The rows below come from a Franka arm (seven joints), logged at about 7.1 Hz.
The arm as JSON. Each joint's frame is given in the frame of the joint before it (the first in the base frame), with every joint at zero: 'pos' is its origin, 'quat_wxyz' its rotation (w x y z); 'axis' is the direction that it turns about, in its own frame. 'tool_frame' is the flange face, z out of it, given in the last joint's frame.
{
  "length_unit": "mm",
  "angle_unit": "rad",
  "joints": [
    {
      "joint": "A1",
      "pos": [
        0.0,
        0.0,
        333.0
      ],
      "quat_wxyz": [
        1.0,
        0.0,
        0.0,
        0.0
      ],
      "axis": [
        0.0,
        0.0,
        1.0
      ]
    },
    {
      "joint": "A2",
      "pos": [
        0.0,
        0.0,
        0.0
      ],
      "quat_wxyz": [
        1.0,
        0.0,
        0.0,
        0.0
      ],
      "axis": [
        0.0,
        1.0,
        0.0
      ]
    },
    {
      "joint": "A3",
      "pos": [
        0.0,
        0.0,
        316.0
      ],
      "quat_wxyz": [
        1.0,
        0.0,
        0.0,
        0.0
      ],
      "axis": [
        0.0,
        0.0,
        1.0
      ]
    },
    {
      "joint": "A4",
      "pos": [
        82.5,
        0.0,
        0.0
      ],
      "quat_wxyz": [
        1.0,
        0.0,
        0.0,
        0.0
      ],
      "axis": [
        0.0,
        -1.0,
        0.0
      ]
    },
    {
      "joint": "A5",
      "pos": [
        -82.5,
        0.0,
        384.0
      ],
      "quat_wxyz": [
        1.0,
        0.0,
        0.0,
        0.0
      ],
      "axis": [
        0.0,
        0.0,
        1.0
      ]
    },
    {
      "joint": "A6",
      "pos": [
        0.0,
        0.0,
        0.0
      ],
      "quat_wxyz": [
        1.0,
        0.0,
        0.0,
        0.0
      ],
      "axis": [
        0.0,
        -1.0,
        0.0
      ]
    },
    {
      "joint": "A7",
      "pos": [
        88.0,
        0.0,
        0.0
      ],
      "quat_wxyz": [
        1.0,
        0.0,
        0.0,
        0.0
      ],
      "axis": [
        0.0,
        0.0,
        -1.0
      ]
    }
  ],
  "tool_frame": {
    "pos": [
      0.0,
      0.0,
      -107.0
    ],
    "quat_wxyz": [
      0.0,
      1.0,
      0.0,
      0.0
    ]
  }
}
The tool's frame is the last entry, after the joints.
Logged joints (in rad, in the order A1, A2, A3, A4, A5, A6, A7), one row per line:
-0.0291 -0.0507 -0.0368 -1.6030 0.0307 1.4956 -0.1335
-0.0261 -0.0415 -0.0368 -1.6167 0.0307 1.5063 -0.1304
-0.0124 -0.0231 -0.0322 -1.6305 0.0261 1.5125 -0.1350
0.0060 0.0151 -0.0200 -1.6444 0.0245 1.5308 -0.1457
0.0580 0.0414 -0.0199 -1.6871 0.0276 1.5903 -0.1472
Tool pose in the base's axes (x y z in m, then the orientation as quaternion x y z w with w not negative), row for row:
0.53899 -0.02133 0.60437 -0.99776 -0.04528 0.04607 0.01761
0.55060 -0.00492 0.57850 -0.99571 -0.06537 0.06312 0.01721
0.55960 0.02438 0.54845 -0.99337 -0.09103 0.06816 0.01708
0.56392 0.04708 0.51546 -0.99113 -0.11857 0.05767 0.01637
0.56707 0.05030 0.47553 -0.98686 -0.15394 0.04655 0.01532
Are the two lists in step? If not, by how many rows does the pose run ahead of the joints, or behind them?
The pose runs 2 rows ahead of the joints: the pose in row i belongs to the joints in row i + 2.
